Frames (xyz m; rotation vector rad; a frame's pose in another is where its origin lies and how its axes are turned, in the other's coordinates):
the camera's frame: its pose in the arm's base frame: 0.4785 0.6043 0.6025 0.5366 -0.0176 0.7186
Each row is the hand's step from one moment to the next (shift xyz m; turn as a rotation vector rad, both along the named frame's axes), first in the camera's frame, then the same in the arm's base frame.
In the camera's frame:
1: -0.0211 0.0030 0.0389 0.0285 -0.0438 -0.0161
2: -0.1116 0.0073 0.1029 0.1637 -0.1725 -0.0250
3: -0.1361 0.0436 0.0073 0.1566 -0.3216 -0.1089
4: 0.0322 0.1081 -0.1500 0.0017 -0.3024 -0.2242
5: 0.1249 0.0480 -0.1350 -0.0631 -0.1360 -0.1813
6: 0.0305 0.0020 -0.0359 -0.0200 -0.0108 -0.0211
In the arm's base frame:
1: -0.0115 -0.0297 0.0309 0.0466 -0.0020 -0.0286
2: -0.0723 -0.1135 0.0706 0.2288 0.0059 -0.0692
3: -0.1295 -0.0608 -0.0002 0.3036 -0.0518 -0.2120
4: -0.0685 0.1585 -0.0736 0.1550 -0.0815 -0.3332
5: 0.0422 0.1715 -0.0702 0.0080 -0.0383 -0.2320
6: 0.0160 0.0372 -0.0242 -0.0118 -0.0092 -0.0272

